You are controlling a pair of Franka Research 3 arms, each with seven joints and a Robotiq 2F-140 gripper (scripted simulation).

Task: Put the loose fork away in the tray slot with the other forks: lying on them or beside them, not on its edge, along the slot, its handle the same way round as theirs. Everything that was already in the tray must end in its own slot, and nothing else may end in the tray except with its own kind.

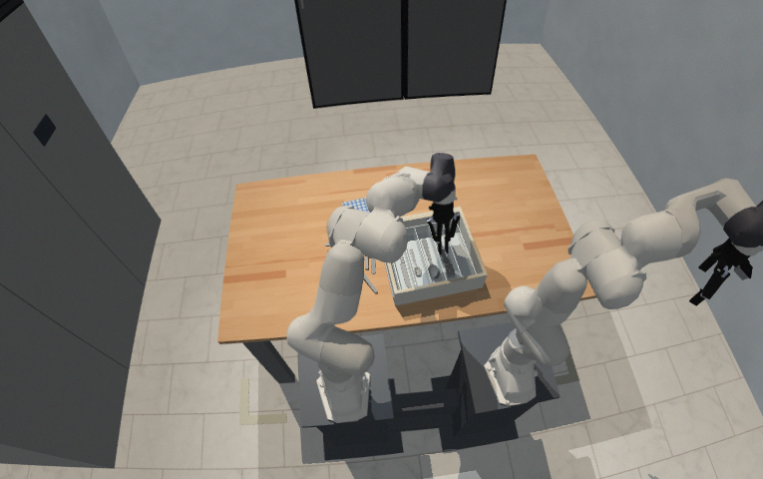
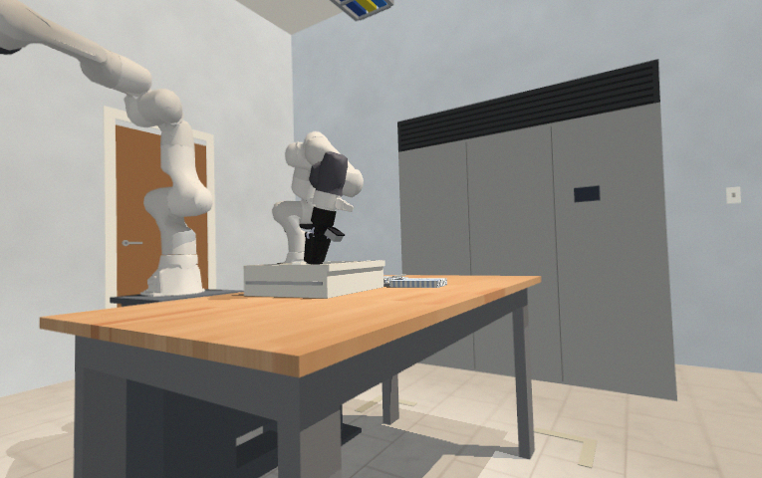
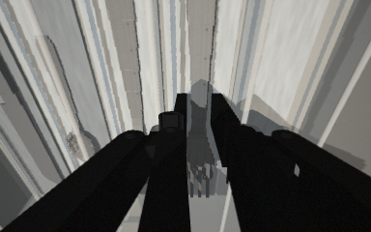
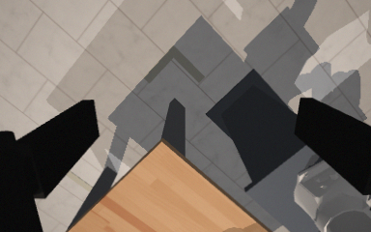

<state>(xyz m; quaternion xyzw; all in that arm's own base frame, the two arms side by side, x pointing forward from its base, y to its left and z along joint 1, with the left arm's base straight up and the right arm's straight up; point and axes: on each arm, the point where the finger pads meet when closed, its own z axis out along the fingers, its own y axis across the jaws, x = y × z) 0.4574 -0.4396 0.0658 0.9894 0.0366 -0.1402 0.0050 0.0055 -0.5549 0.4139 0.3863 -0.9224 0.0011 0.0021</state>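
Note:
My left hand is 6 cm to the right of the cutlery tray, 3 cm past it and 3 cm above it. Also, from my left hand: knife: 16 cm to the left, 5 cm below, 2 cm behind.

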